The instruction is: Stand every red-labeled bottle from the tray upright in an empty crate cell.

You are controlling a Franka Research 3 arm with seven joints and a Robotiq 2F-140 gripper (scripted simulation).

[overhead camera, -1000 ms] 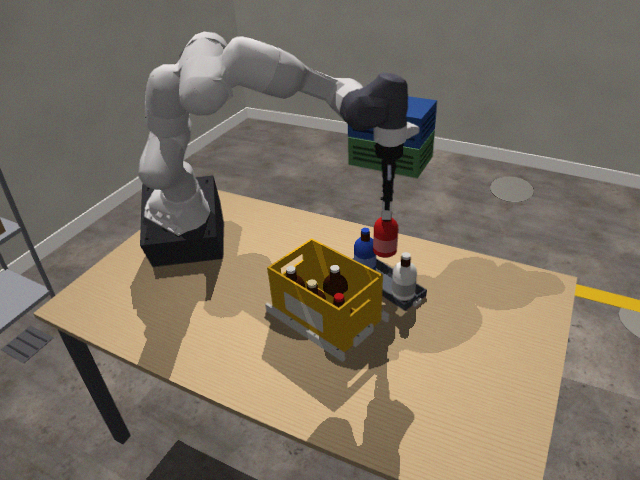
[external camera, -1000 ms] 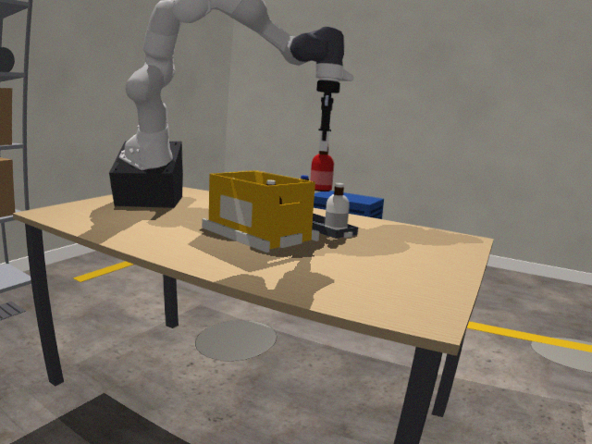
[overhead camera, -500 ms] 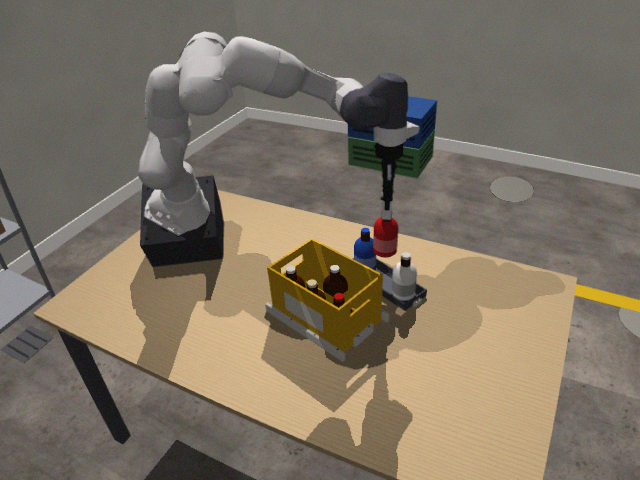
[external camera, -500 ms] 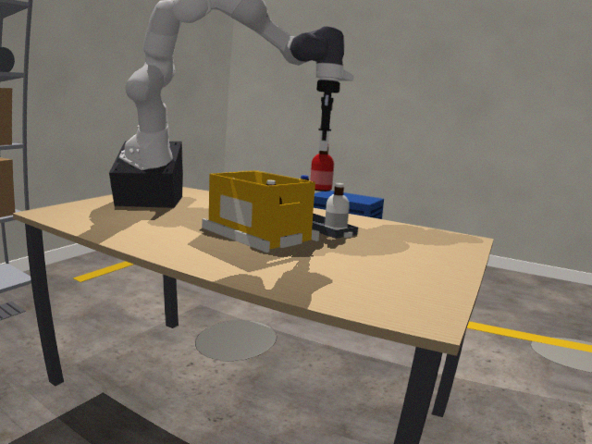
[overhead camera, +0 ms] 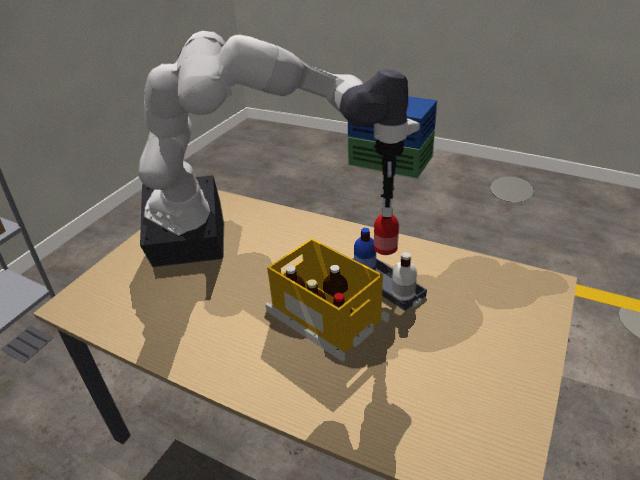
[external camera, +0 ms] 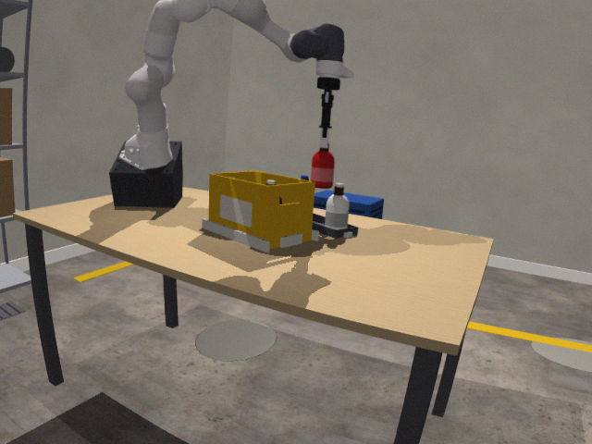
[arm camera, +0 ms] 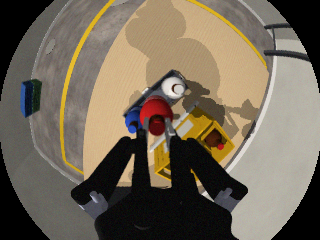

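The red-labeled bottle is 80 mm below my hand. Also, from my hand: blue-labeled bottle (220 mm below, 70 mm behind, 50 mm to the left); white-labeled bottle (220 mm below, 70 mm ahead, 50 mm to the right); yellow crate (220 mm below, 190 mm to the right, 140 mm behind).
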